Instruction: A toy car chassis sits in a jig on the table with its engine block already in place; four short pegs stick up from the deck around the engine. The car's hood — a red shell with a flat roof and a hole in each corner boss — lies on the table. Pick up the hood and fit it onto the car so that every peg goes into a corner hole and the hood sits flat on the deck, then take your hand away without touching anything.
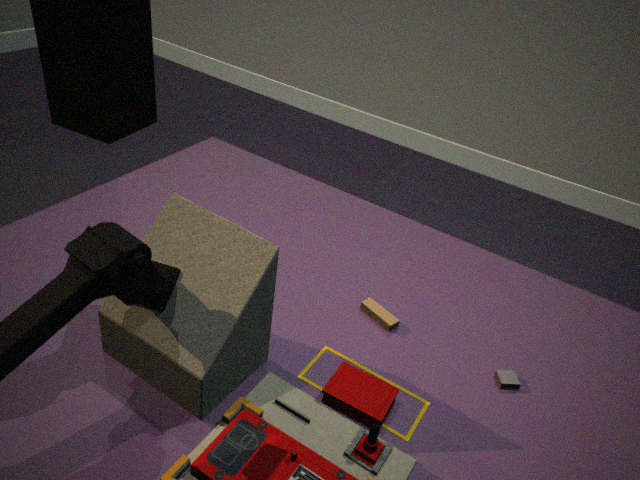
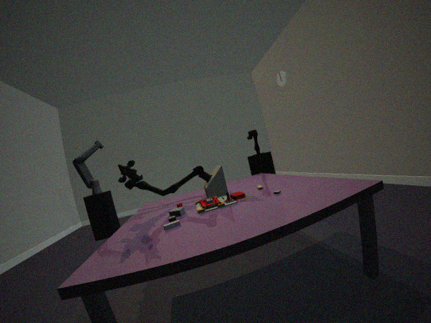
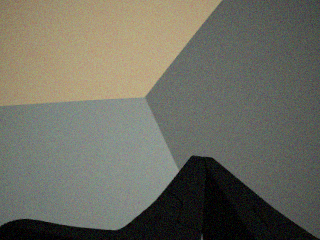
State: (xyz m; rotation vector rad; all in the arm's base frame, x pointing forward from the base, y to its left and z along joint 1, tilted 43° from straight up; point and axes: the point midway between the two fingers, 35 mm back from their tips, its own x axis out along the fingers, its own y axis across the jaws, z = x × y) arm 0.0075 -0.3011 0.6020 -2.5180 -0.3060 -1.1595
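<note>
The red hood lies 32 cm ahead of my gripper tip, 72 cm to the left of it and 38 cm below it. The rest, counted from my gripper tip: wooden block 28 cm ahead, 91 cm to the left, 39 cm below; then grey block 52 cm ahead, 88 cm to the left, 39 cm below.
</note>
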